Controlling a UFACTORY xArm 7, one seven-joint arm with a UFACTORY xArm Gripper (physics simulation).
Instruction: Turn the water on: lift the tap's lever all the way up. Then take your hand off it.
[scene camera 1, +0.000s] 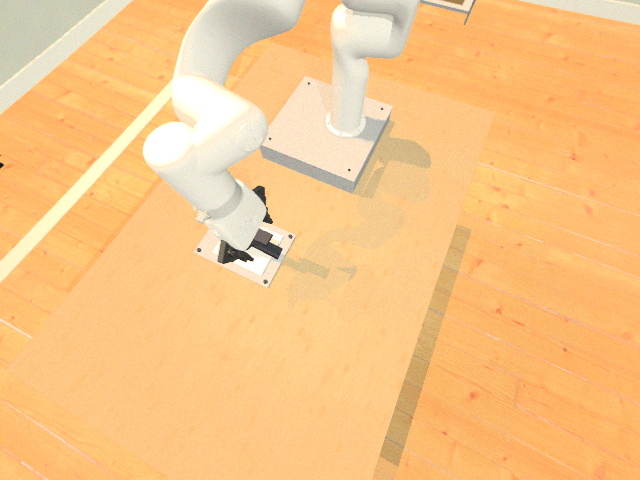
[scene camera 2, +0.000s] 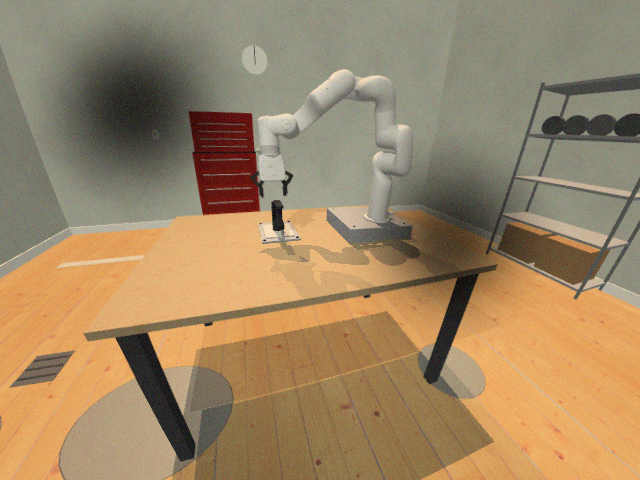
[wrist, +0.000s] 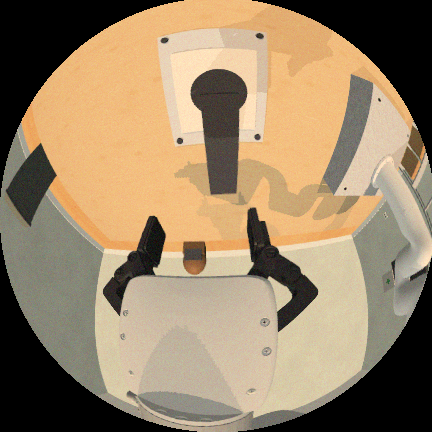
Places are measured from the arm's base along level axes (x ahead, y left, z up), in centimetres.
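Pixels of known places: gripper, fingertip midpoint: (scene camera 1: 257, 239) (scene camera 2: 273, 196) (wrist: 201, 221); arm's base, link origin: (scene camera 1: 345, 122) (scene camera 2: 376, 218) (wrist: 382, 170).
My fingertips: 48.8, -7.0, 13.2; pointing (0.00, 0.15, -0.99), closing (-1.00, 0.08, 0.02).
Observation:
Ahead of a thing's pixels: the offset from my fingertips to its top centre, as dx, dy, dz. "*": to the spot under its first point. Level surfaces: height alone.
A black tap @[* -1.5, -0.7, -11.5] (scene camera 1: 267, 250) (scene camera 2: 277, 217) stands upright on a pale plate @[-3.7, -10.0, -18.6] (scene camera 1: 274, 266) (scene camera 2: 281, 239) (wrist: 166, 90). In the wrist view, the tap's round head @[-3.7, -10.0, -5.1] (wrist: 219, 87) is over the plate, and its long, straight lever @[-2.9, -4.5, -4.2] (wrist: 223, 160) points toward my gripper's side. The spout beneath is hidden there, and the lever's exact tilt is hard to tell. My gripper (scene camera 1: 260, 240) (scene camera 2: 272, 194) (wrist: 201, 221) is open and empty. It points down above the tap, slightly left of it in scene camera 2. Both fingers are apart from the lever. In scene camera 1 the hand partly covers the plate.
The arm's grey base block (scene camera 1: 310, 124) (scene camera 2: 341, 226) (wrist: 382, 125) stands on the wooden table @[dz -19.8] (scene camera 1: 206, 361) (scene camera 2: 206, 279), to the right of the tap in scene camera 2. A red cabinet (scene camera 2: 227, 181) stands behind the table. A shelf rack (scene camera 2: 594, 85) is at the right.

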